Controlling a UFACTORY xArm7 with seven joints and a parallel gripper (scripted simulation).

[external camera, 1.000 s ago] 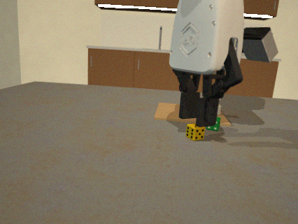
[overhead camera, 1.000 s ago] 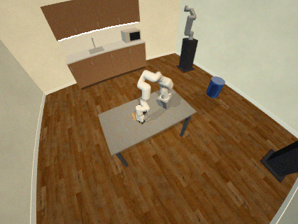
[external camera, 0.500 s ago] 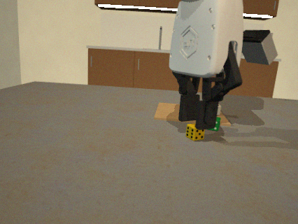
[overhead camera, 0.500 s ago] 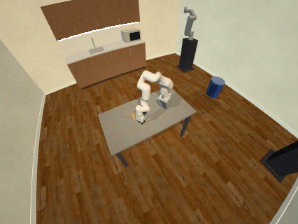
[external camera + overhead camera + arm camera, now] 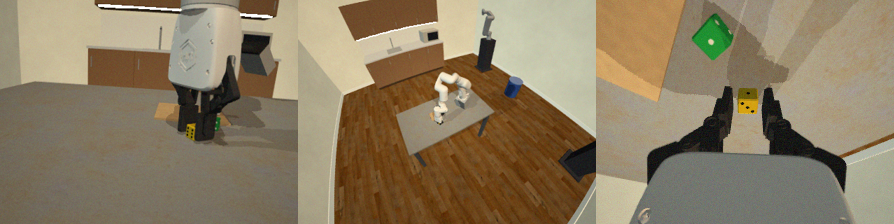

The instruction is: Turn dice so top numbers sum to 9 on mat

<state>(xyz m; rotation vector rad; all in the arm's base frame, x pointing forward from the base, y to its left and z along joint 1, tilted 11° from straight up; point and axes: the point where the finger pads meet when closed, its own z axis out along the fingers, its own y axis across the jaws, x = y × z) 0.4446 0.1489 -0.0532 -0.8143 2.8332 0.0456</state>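
The yellow die is 20 mm below my hand. Round my hand: tan mat 150 mm to the right, 20 mm below; then white die 150 mm to the right, 60 mm behind, 10 mm below; then green die 50 mm to the right, 40 mm behind, 20 mm below.
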